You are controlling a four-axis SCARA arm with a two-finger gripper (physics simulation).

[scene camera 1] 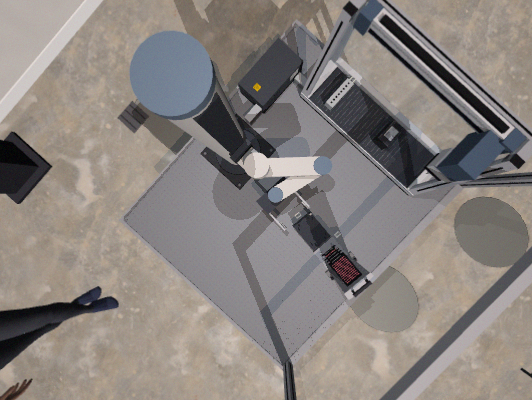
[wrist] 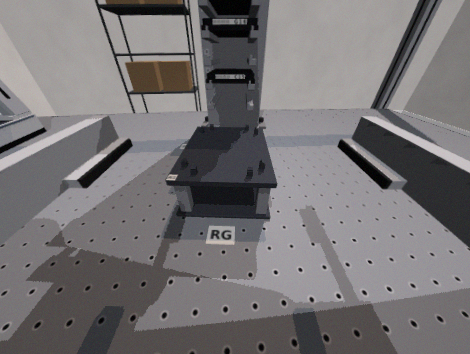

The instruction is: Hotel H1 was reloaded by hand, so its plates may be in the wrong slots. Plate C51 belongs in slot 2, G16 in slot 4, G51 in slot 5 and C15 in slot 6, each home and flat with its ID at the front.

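Places are measured from the arm's base along level axes (x up, y ahead, z left), in millimetres.
Where they show: gripper, between the fingertips: (scene camera 1: 297,218) (wrist: 235,130).
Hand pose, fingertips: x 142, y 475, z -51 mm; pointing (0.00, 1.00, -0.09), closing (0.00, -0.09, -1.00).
Note:
Things, the pixels of their top centre, and the offset from my fingertips. "*": a spot on its surface instead. Level surfaces: height alone.
- plate, centre of its top: (wrist: 231,24) dx +84, dy +285, dz -19 mm
- plate with red wells, centre of its top: (scene camera 1: 345,269) dx +155, dy +285, dz -19 mm
- gantry deck, height of its surface: dx -80 mm
- dark box, a spot on its surface: (scene camera 1: 272,72) * dx -14, dy -586, dz +455 mm
The hotel (scene camera 1: 359,286) (wrist: 231,107) stands beyond the stand labelled RG. In the wrist view, plate C15 (wrist: 230,77) sits low in it, with a bare slot below. Higher up sits a plate (wrist: 230,23) whose small label seems to read G16. A dark underside shows at the top edge, its ID hidden. In the scene view, a plate with red wells (scene camera 1: 346,269) lies on top; its ID is unreadable. C51 and G51 cannot be picked out. My gripper (scene camera 1: 297,218) (wrist: 235,130) is open and empty, its fingers apart on the near side of the RG stand, pointing toward the hotel.
The low dark RG stand (scene camera 1: 311,232) (wrist: 225,154) carries no plate and lies between gripper and hotel. A gantry deck (scene camera 1: 367,125) with a white rack and a dark block is at the upper right. A dark box (scene camera 1: 272,72) stands near the arm's base.

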